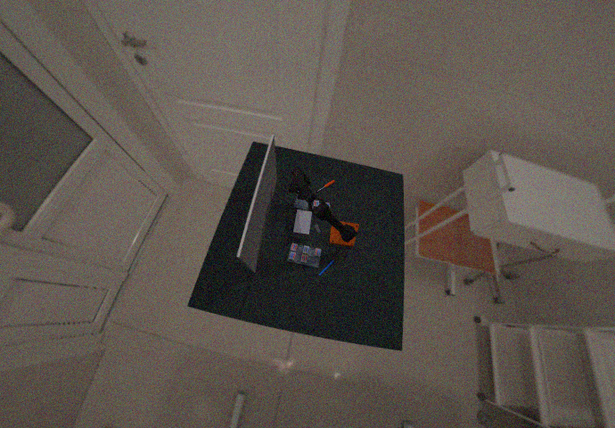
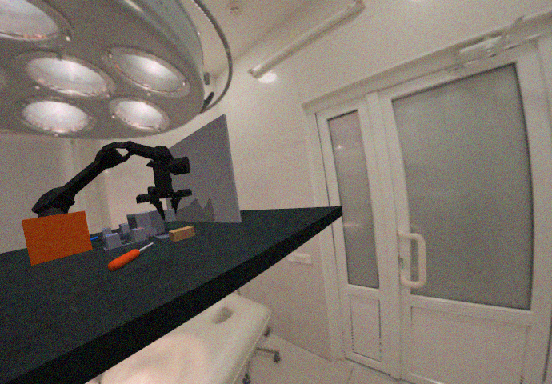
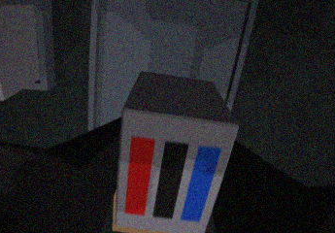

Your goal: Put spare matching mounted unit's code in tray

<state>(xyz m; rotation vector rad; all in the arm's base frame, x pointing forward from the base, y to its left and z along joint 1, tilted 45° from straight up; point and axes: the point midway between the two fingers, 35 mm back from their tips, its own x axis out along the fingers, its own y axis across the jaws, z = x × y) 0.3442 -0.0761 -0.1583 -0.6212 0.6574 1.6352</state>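
The tan block is 90 mm to the right of my gripper tip, 50 mm below it and 10 mm ahead of it. Also, from my gripper tip: white panel 230 mm to the left, 190 mm ahead, 160 mm above; blue pen 420 mm to the left, 290 mm behind, 60 mm below; mounted unit 200 mm to the left, 60 mm behind, 10 mm below.
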